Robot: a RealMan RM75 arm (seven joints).
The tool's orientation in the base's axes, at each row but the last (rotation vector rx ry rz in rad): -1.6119, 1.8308, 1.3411; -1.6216, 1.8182, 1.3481; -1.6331, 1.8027, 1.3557; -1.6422, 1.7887, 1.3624; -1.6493, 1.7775, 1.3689; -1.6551, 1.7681, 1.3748; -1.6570, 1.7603, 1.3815
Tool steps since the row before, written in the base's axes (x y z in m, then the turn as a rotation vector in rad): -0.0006, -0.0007, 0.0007, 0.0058, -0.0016, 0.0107; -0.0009, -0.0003, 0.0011, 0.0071, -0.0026, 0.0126; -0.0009, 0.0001, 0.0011, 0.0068, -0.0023, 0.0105; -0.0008, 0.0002, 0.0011, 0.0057, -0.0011, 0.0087; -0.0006, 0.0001, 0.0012, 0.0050, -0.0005, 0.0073; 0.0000, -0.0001, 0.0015, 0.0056, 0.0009, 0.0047; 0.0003, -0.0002, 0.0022, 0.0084, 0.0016, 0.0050
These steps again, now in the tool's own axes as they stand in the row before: 0.0000, 0.0009, -0.0007, -0.0090, -0.0007, -0.0083; -0.0004, 0.0013, -0.0005, -0.0103, -0.0010, -0.0105; -0.0007, 0.0012, -0.0001, -0.0087, -0.0016, -0.0091; -0.0008, 0.0011, -0.0001, -0.0077, -0.0015, -0.0069; -0.0008, 0.0010, -0.0003, -0.0068, -0.0015, -0.0055; -0.0011, 0.0006, -0.0008, -0.0056, -0.0033, -0.0034; -0.0017, 0.0006, -0.0013, -0.0070, -0.0058, -0.0039
